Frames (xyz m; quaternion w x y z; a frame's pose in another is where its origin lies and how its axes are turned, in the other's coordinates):
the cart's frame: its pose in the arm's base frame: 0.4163 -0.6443 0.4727 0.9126 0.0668 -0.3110 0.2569
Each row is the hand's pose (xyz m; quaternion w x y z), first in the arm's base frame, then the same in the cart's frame.
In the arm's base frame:
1: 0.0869 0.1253 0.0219 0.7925 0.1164 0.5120 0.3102
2: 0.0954 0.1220 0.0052 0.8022 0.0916 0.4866 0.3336
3: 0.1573 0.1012 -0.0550 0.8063 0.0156 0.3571 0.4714
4: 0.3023 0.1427 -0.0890 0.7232 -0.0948 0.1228 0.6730
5: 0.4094 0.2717 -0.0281 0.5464 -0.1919 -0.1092 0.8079
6: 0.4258 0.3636 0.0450 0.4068 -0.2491 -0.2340 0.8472
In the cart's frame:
1: -0.1647 0.8464 -0.4007 0.6515 0.2813 0.7045 0.0091
2: -0.1704 0.8398 -0.4176 0.6726 0.2588 0.6923 0.0374
3: -0.1738 0.7926 -0.4928 0.7469 0.1987 0.6041 0.1943
4: -0.0787 0.7556 -0.6089 0.7883 0.1060 0.4063 0.4497
5: 0.0853 0.8094 -0.6538 0.7273 0.0116 0.1735 0.6639
6: 0.1797 0.8772 -0.6302 0.6450 -0.0511 0.0336 0.7617

